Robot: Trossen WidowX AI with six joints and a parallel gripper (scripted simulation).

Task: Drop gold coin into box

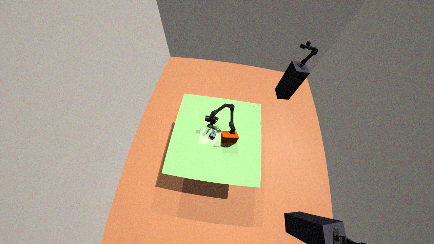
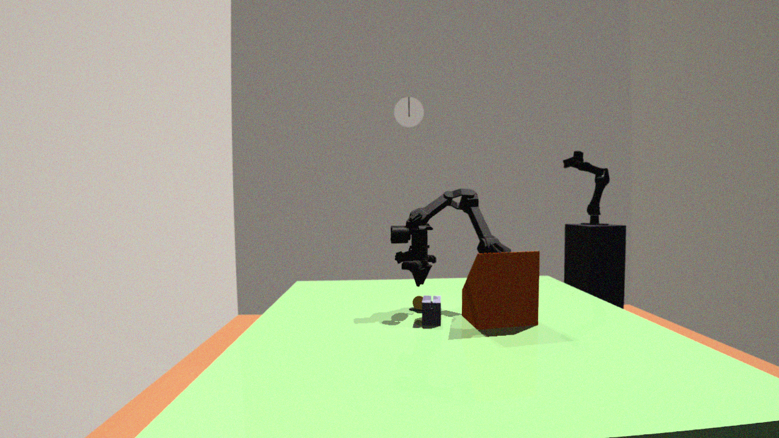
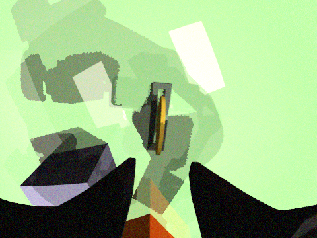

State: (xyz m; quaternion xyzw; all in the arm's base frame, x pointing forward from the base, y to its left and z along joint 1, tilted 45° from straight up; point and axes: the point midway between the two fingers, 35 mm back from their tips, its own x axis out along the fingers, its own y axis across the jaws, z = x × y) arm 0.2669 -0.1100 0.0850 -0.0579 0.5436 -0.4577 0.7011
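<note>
Now: gripper tip 70 mm above the gold coin.
</note>
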